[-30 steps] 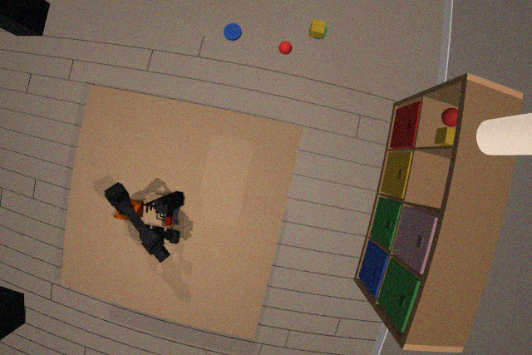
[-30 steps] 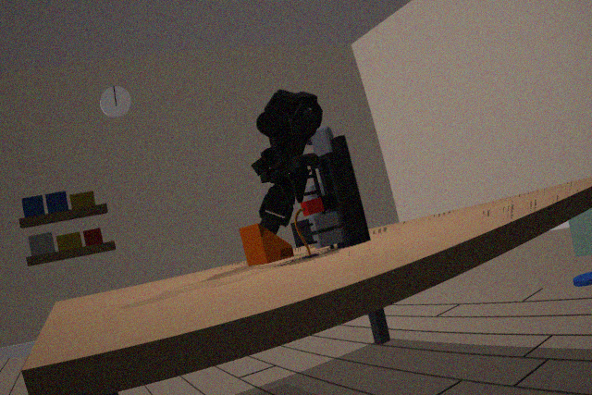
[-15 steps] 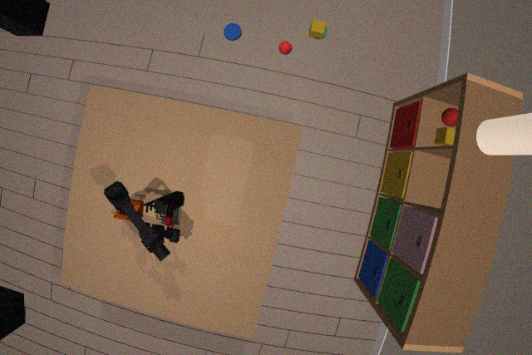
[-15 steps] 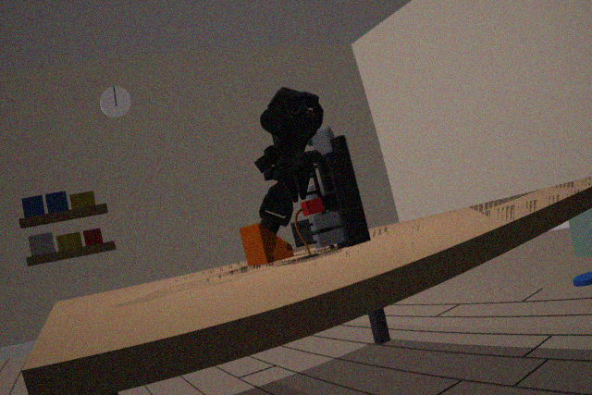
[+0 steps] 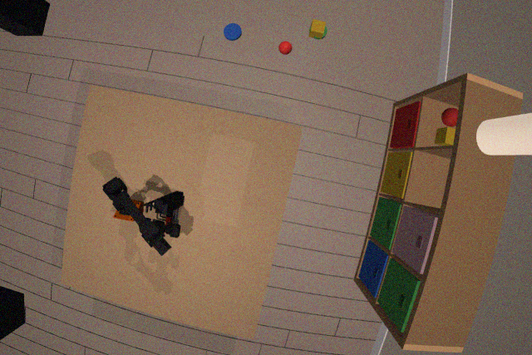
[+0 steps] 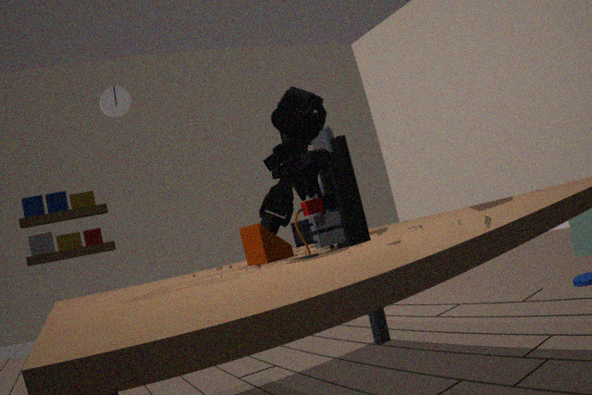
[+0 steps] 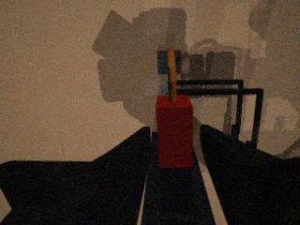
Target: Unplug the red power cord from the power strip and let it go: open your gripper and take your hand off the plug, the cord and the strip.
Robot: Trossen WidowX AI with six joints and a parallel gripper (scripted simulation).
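My gripper tip is now 30 mm to the right of the red plug and 10 mm above it. From my gripper tip the other things lie so: black panel (110 mm to the left, 20 mm below).
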